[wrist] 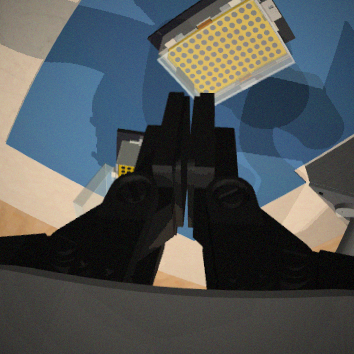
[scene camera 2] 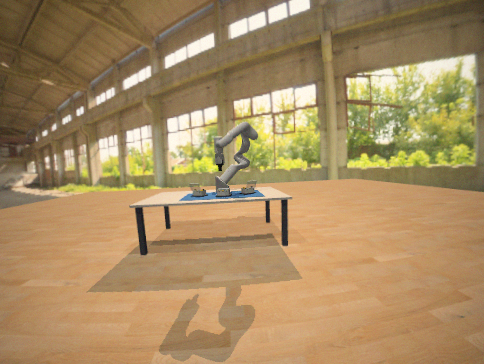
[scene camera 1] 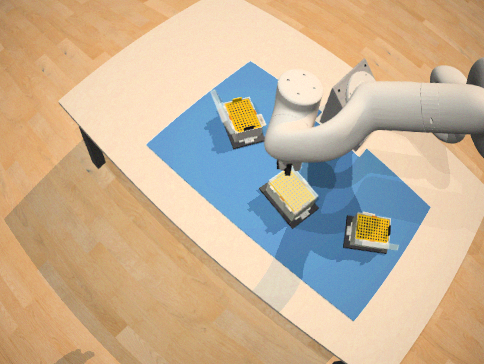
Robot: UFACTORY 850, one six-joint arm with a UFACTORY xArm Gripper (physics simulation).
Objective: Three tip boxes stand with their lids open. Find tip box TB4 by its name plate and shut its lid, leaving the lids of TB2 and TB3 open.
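Note:
The middle tip box (scene camera 1: 294, 192) (scene camera 2: 223, 192) (wrist: 230, 47) has its clear lid down over the yellow tip rack. The upper-left tip box (scene camera 1: 243, 115) in scene camera 1 has its lid standing open at its left side. The right tip box (scene camera 1: 373, 228) has its lid open at its lower side; part of this box (wrist: 126, 170) shows at the wrist view's lower left. The name plates are too small or hidden to read. My gripper (scene camera 1: 288, 171) (scene camera 2: 220, 168) (wrist: 192, 123) is shut and empty, above the robot-side edge of the middle box, apart from it.
The boxes stand on a blue mat (scene camera 1: 200, 170) (wrist: 55, 130) on a pale table (scene camera 1: 135, 75) (scene camera 2: 150, 200). The robot base plate (scene camera 1: 345, 90) is at the back edge of the mat. The arm (scene camera 1: 395, 107) reaches over the mat between the upper-left and right boxes.

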